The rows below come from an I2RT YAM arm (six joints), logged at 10 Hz.
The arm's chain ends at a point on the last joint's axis. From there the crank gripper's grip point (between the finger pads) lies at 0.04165 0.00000 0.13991 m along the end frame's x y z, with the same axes.
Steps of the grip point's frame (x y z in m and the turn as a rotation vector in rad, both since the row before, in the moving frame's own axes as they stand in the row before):
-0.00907, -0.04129, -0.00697, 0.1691, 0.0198, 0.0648
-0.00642, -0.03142, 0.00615, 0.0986, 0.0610, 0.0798
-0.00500, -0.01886, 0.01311, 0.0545, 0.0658, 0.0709
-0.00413, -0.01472, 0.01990, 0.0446, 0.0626, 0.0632
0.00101, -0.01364, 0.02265, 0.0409, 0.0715, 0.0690
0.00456, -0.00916, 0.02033, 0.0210, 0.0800, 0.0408
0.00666, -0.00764, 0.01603, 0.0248, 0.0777, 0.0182
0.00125, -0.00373, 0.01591, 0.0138, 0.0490, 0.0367
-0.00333, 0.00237, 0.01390, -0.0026, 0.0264, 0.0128
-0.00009, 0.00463, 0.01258, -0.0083, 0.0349, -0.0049
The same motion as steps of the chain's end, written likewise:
-0.01249, -0.02060, -0.00436, 0.1691, 0.0198, 0.0648
-0.01527, -0.02145, 0.00946, 0.0986, 0.0610, 0.0798
-0.01426, -0.01460, 0.01627, 0.0545, 0.0658, 0.0709
-0.01291, -0.01145, 0.02286, 0.0446, 0.0626, 0.0632
-0.00897, -0.01120, 0.02604, 0.0409, 0.0715, 0.0690
-0.00651, -0.00819, 0.02412, 0.0210, 0.0800, 0.0408
-0.00410, -0.00507, 0.01972, 0.0248, 0.0777, 0.0182
-0.00556, -0.00347, 0.01812, 0.0138, 0.0490, 0.0367
-0.00700, 0.00145, 0.01505, -0.0026, 0.0264, 0.0128
-0.00495, 0.00369, 0.01412, -0.0083, 0.0349, -0.0049

